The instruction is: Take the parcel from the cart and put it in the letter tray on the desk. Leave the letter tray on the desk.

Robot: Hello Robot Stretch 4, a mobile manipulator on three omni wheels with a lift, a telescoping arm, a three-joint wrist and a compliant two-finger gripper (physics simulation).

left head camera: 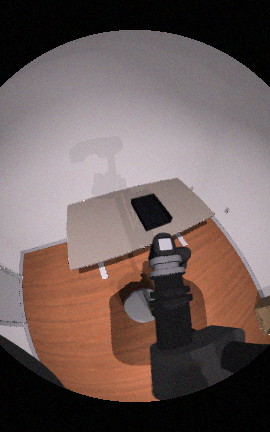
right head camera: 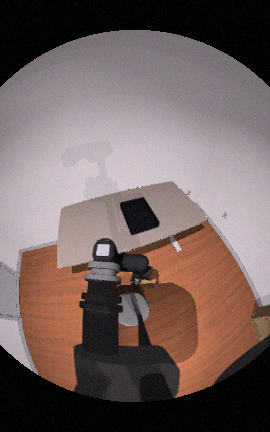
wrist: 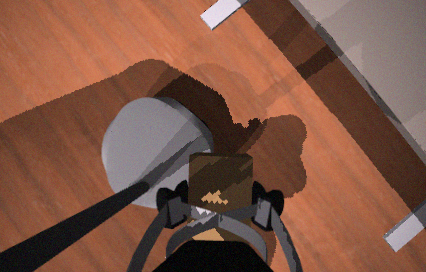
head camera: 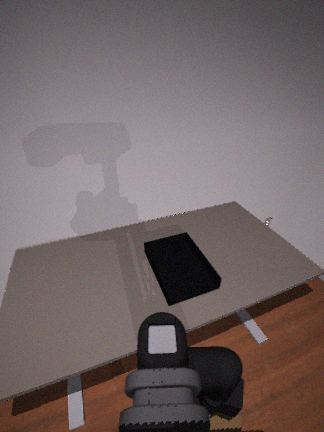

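Seen in the pictures: gripper, between the fingertips: [right head camera: 138,279] [wrist: 219,196]; robot's base, origin of its link: [left head camera: 142,304] [right head camera: 130,307] [wrist: 165,150].
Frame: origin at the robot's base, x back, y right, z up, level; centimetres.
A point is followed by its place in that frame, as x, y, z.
The black letter tray [head camera: 182,267] @(-83.8, 12.2, 69.5) [left head camera: 151,212] @(-82.7, 11.9, 69.5) [right head camera: 139,216] @(-82.6, 11.9, 69.5) lies on the beige desk [head camera: 75,300] @(-66.2, -37.5, 69.3) [left head camera: 92,225] @(-70.2, -43.6, 69.2) [right head camera: 80,225] @(-72.6, -45.3, 69.3), right of the desk's middle. In the wrist view, my gripper [wrist: 219,196] @(-21.9, 8.7, 85.8) is shut on the brown box-shaped parcel [wrist: 220,175] @(-22.9, 6.5, 89.3), with one fingertip on each side of it. The parcel is over the floor, in front of the desk's near edge. In the right head view, a small part of the parcel [right head camera: 148,281] @(-19.8, 14.0, 89.3) shows beside the wrist. The cart does not show in these views.
My round grey base [left head camera: 140,305] @(0.1, -2.6, 18.7) [right head camera: 134,309] @(0.6, 5.2, 18.7) [wrist: 150,145] @(0.2, -3.0, 18.7) stands on the wooden floor in front of the desk. White desk feet [head camera: 76,402] [wrist: 405,232] reach out under the near edge. A wall stands behind the desk. A brown shelf unit [left head camera: 263,310] @(88.5, 203.6, 7.3) [right head camera: 261,325] shows at the far right.
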